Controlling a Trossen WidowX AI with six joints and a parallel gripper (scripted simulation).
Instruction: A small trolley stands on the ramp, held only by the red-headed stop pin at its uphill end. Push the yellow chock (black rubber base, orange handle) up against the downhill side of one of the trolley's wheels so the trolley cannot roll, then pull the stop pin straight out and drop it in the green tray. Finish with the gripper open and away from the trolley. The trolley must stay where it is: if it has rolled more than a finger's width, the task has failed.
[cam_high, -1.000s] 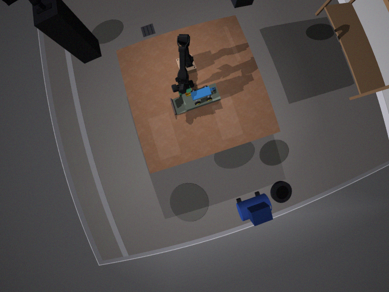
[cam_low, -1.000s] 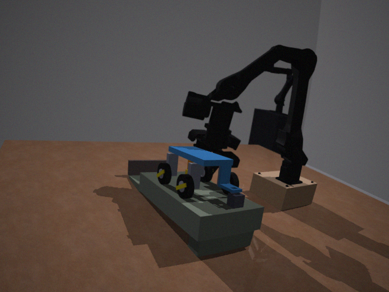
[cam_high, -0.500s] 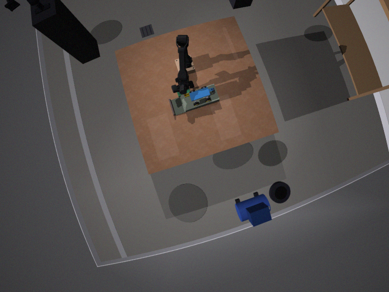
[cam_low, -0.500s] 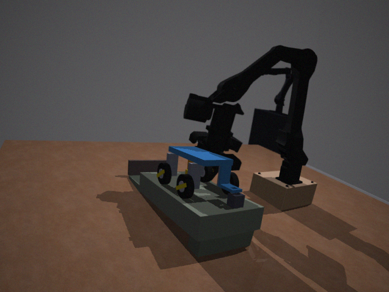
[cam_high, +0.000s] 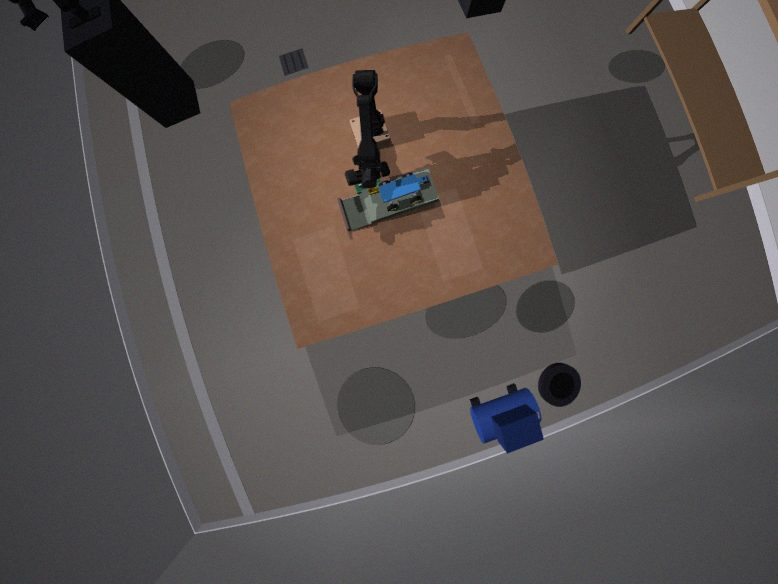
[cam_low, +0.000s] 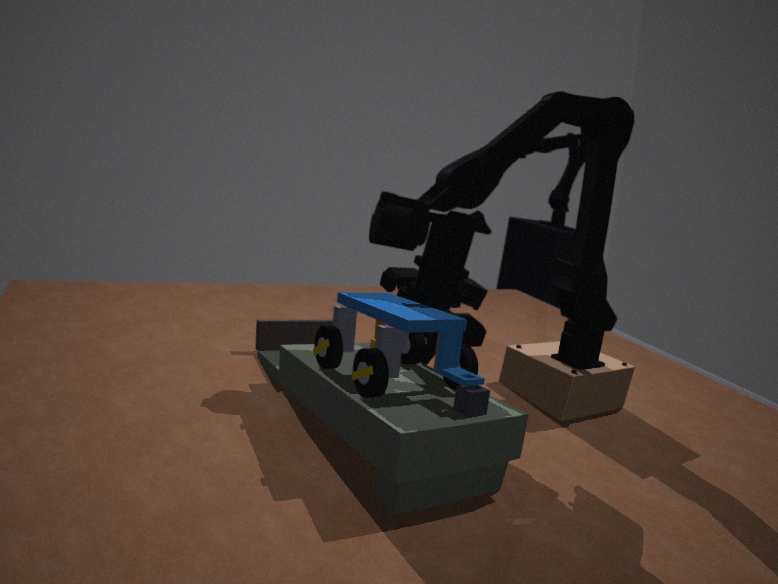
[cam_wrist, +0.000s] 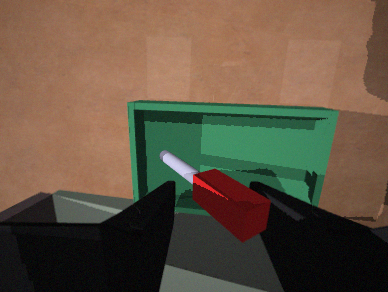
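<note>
The green tray is 5 cm below my gripper tip. Round my gripper tip: grey-green ramp (12 cm to the left, 11 cm ahead, 1 cm above); then yellow chock (6 cm ahead, 4 cm above, 3 cm to the left); then red-headed stop pin (1 cm to the right).
</note>
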